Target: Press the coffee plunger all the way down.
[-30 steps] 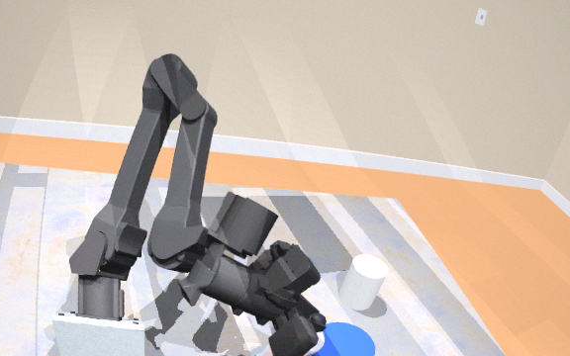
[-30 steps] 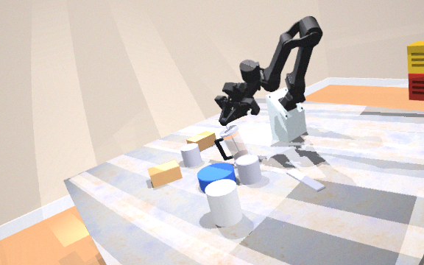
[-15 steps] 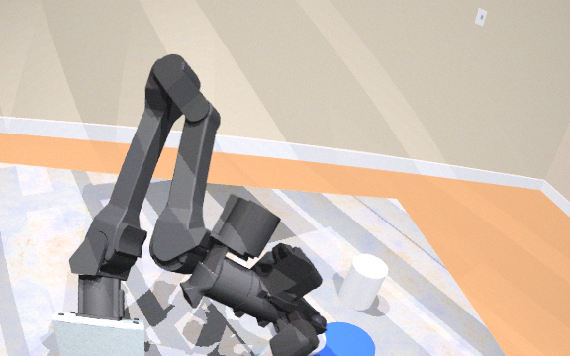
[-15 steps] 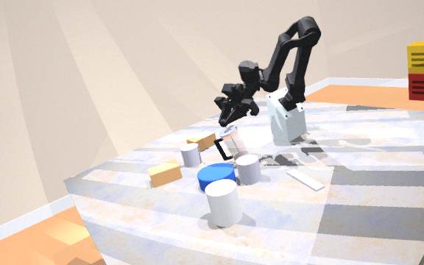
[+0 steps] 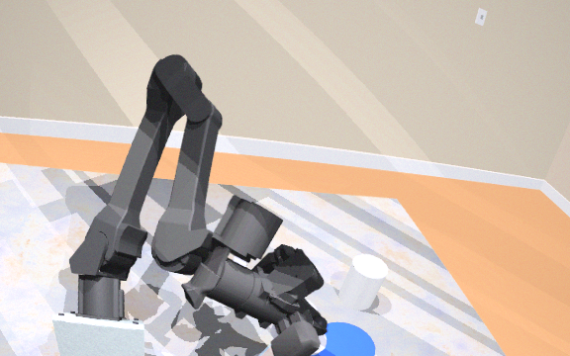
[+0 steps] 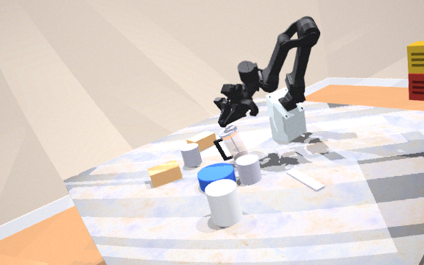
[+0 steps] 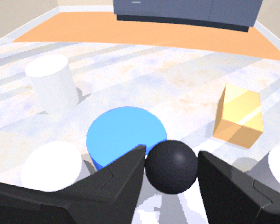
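My gripper tip is 8 cm above the coffee press and 2 cm past it. Round my gripper tip: blue cylinder 14 cm below, 10 cm ahead, 5 cm to the left; flat white bar 28 cm to the left, 16 cm below, 6 cm behind.
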